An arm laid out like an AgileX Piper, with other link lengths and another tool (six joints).
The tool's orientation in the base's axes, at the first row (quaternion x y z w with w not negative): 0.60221 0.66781 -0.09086 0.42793
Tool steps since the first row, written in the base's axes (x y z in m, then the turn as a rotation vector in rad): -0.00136 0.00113 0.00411 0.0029 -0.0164 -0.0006; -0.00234 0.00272 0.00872 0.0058 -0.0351 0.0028; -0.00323 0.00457 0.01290 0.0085 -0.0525 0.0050; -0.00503 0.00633 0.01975 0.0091 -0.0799 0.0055; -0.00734 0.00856 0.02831 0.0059 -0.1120 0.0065; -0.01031 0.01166 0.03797 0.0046 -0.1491 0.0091; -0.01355 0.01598 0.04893 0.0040 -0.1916 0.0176; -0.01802 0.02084 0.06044 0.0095 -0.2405 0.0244
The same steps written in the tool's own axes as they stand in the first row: -0.00210 0.00071 -0.00388 -0.0112 -0.0019 0.0122; -0.00418 0.00207 -0.00820 -0.0269 -0.0028 0.0233; -0.00576 0.00341 -0.01237 -0.0408 -0.0041 0.0343; -0.00931 0.00498 -0.01855 -0.0610 -0.0104 0.0517; -0.01373 0.00689 -0.02632 -0.0853 -0.0212 0.0700; -0.01833 0.00888 -0.03563 -0.1141 -0.0309 0.0914; -0.02295 0.01145 -0.04664 -0.1508 -0.0390 0.1130; -0.02767 0.01330 -0.05890 -0.1905 -0.0441 0.1425
